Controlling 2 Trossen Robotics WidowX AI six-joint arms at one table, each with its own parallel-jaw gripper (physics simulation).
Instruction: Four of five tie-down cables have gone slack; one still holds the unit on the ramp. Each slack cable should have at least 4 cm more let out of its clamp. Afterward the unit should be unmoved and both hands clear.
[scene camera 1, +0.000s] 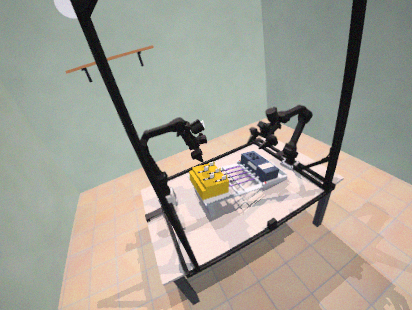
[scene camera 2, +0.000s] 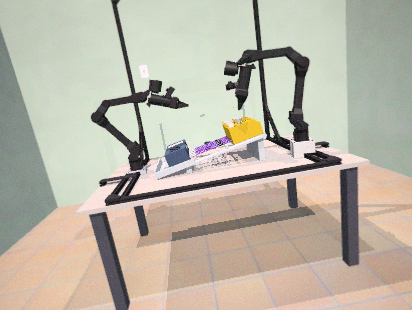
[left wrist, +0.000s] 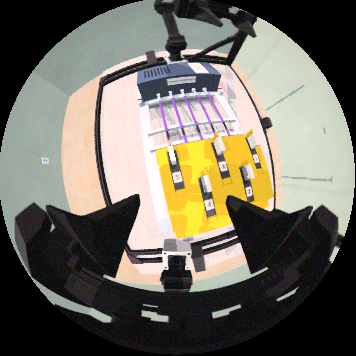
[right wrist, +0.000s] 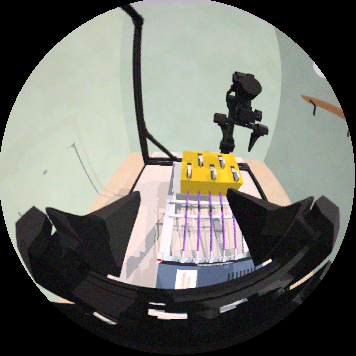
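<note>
The dark blue unit (scene camera 1: 251, 163) (scene camera 2: 177, 154) (left wrist: 155, 89) (right wrist: 215, 274) sits low on the tilted white ramp (scene camera 2: 207, 157) (left wrist: 154, 185). Several purple cables (right wrist: 199, 225) run from it to the yellow clamp block (scene camera 1: 214, 190) (scene camera 2: 246, 131) (left wrist: 186, 225) (right wrist: 202, 186) at the high end. Numbered clamps with pale levers stand on the block, such as clamp 5 (left wrist: 176, 177) and clamp 4 (left wrist: 209, 203). Which cables are slack is unclear. My left gripper (scene camera 1: 200, 159) (scene camera 2: 240, 107) (left wrist: 183, 199) is open above the block, touching nothing. My right gripper (scene camera 2: 186, 105) (right wrist: 184, 194) is open, raised above the unit's side.
The ramp stands on the pale table (scene camera 1: 240, 235) (scene camera 2: 280, 175) with a black frame rail (scene camera 2: 220, 185) around its edge. Tall black posts (scene camera 1: 345, 100) (scene camera 2: 129, 75) rise at the table's sides. A white support (scene camera 2: 257, 149) holds up the ramp's high end.
</note>
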